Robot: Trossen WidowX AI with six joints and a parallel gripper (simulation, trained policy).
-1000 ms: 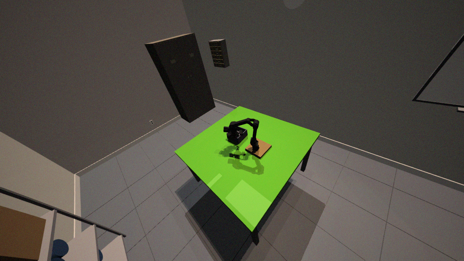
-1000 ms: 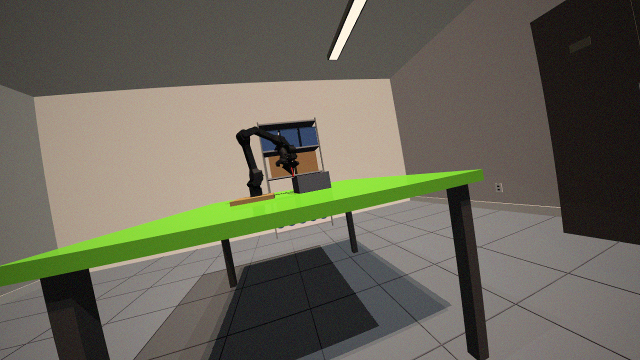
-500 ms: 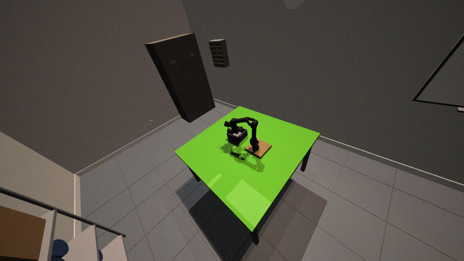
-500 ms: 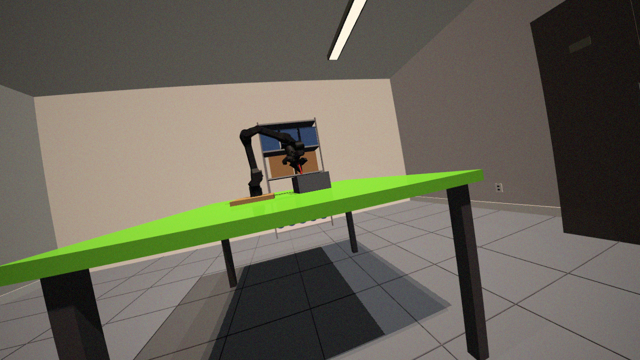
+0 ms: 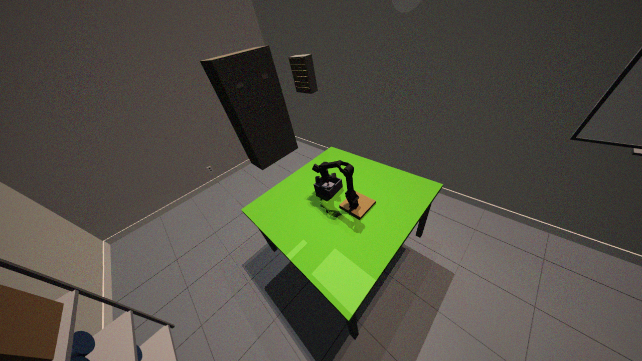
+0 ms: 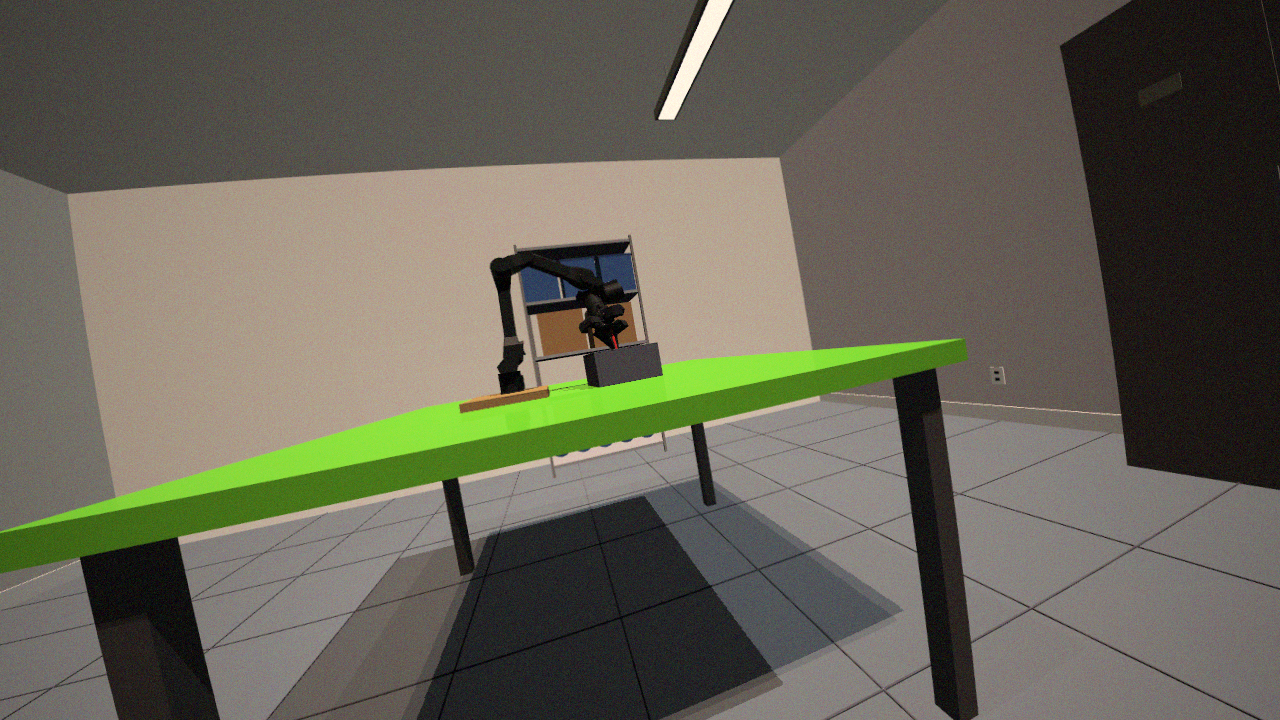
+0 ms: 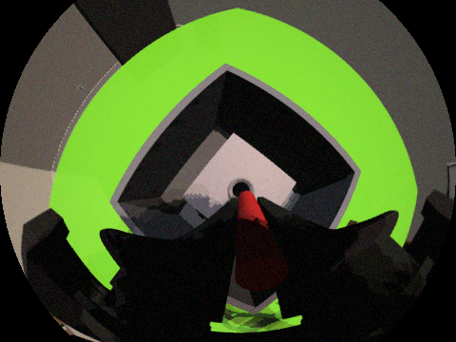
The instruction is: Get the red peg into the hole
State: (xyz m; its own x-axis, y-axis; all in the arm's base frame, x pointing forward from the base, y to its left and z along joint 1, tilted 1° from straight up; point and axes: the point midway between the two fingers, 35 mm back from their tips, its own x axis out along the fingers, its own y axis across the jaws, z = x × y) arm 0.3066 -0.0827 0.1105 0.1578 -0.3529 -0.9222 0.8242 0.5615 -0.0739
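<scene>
The red peg is 10 mm to the left of my gripper tip and 20 mm above it. From my gripper tip the other things lie so: pale plate: 10 mm to the right, 50 mm below; then dark box: 10 mm to the right, 70 mm below.
</scene>
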